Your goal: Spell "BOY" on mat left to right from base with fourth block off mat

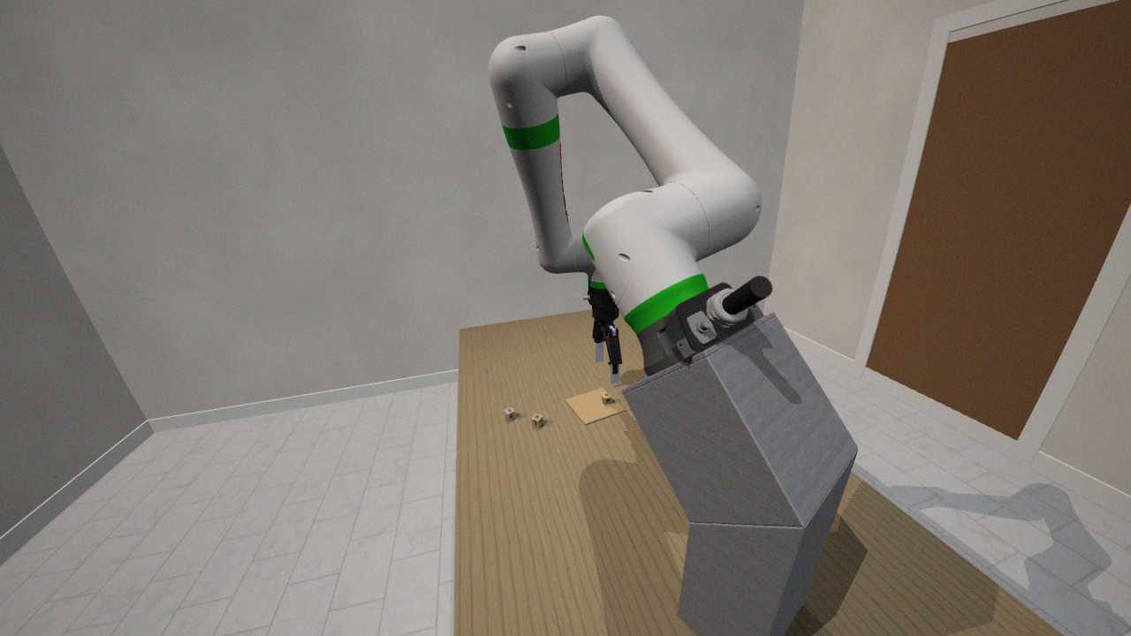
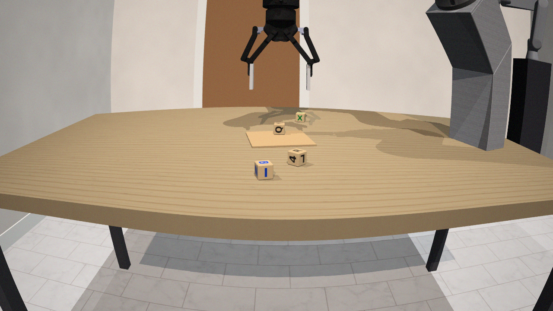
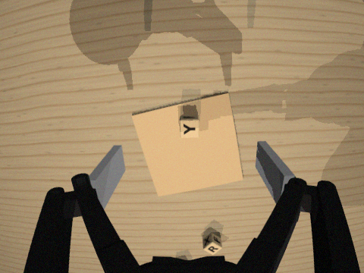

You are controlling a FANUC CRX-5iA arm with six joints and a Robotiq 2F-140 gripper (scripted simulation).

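Right now the block is 30 cm to the left of my hand, 12 cm below it and 3 cm behind it. The rest, counted from my hand: tan mat 13 cm below, 4 cm to the left, 1 cm behind.
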